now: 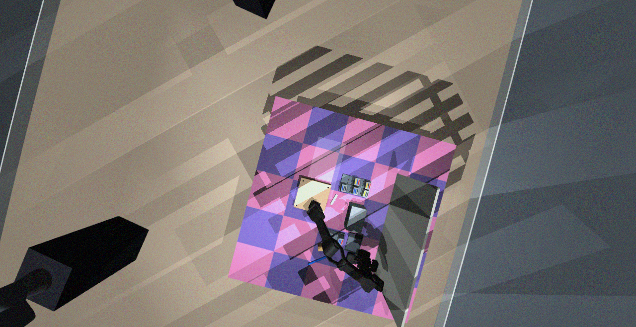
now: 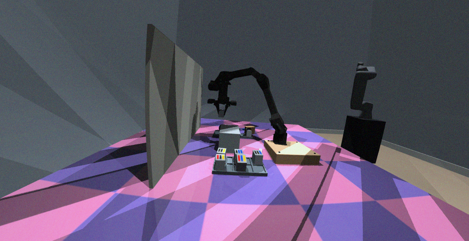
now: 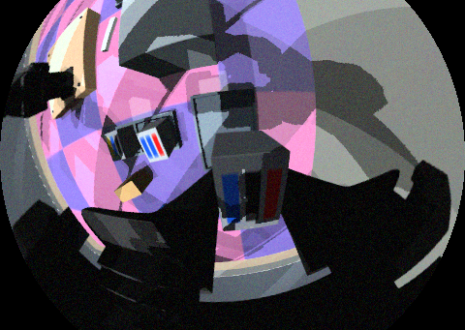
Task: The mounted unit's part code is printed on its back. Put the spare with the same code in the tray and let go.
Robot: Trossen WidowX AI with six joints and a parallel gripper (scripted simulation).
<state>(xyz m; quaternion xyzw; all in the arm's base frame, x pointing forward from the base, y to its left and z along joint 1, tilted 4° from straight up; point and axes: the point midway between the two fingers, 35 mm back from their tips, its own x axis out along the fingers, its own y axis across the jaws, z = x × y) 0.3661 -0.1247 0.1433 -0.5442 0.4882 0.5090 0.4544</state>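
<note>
My gripper tip is 130 mm above the grey-rimmed tray and 10 mm past it. Also, from my gripper tip: brown block (200 mm behind, 110 mm below, 100 mm to the right); then grey mounted unit (190 mm to the left, 90 mm behind, 80 mm below); then striped spare (190 mm behind, 90 mm below, 10 mm to the right).
</note>
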